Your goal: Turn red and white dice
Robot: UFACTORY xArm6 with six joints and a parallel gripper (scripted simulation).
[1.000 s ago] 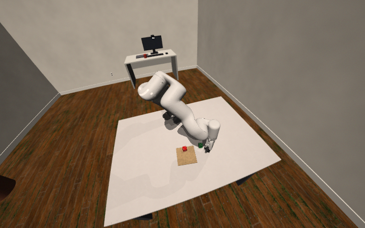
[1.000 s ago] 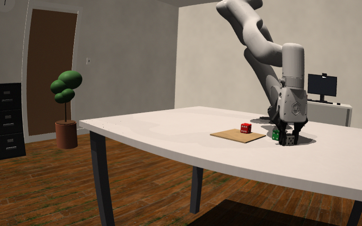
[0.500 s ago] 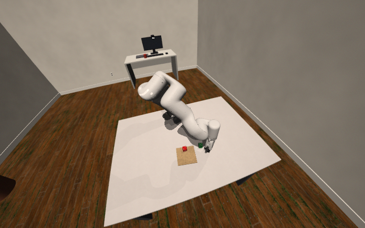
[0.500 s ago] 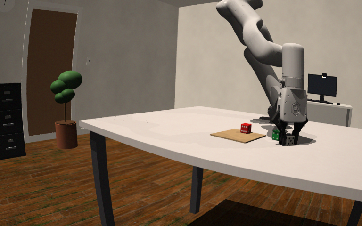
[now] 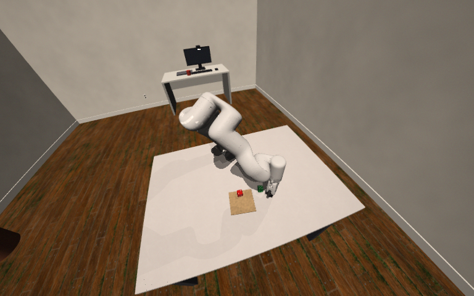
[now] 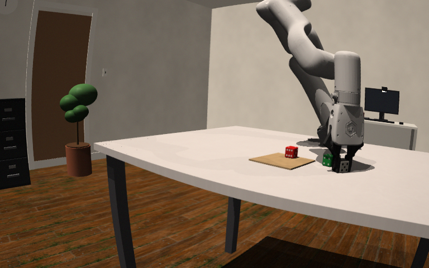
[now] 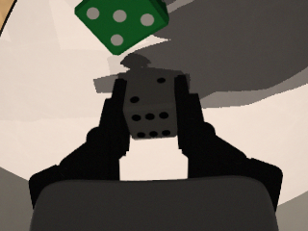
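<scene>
Right now my hand is 1 cm above the white die. The rest, counted from my hand: red die 17 cm to the right, 7 cm behind; green die 5 cm to the right, 5 cm behind, 1 cm below; tan mat 18 cm to the right, 2 cm below, 2 cm behind.
</scene>
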